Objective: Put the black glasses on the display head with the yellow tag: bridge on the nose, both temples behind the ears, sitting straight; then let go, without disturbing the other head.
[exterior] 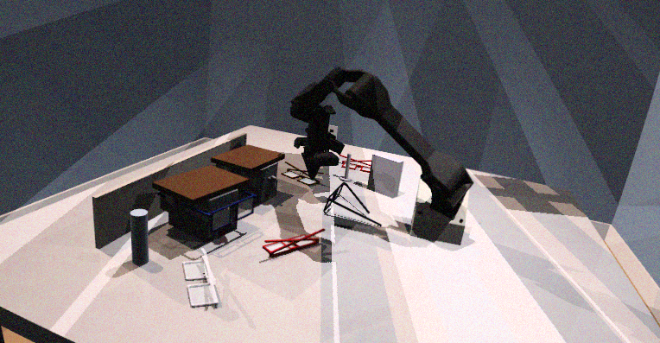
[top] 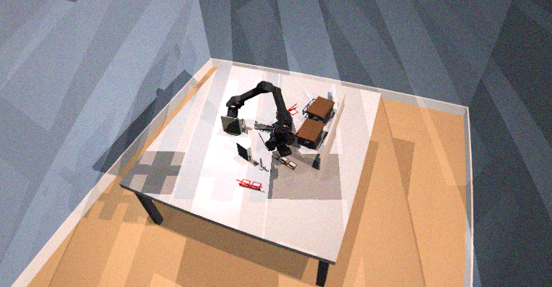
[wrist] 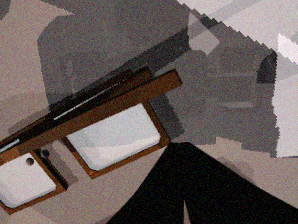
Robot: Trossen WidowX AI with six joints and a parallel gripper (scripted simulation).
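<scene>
Right now the grey box is 190 mm behind my gripper tip, 100 mm to the right of it and 30 mm above it. From my gripper tip the other things lie so: low wall panel (200 mm ahead, 300 mm to the left, 30 mm above).
</scene>
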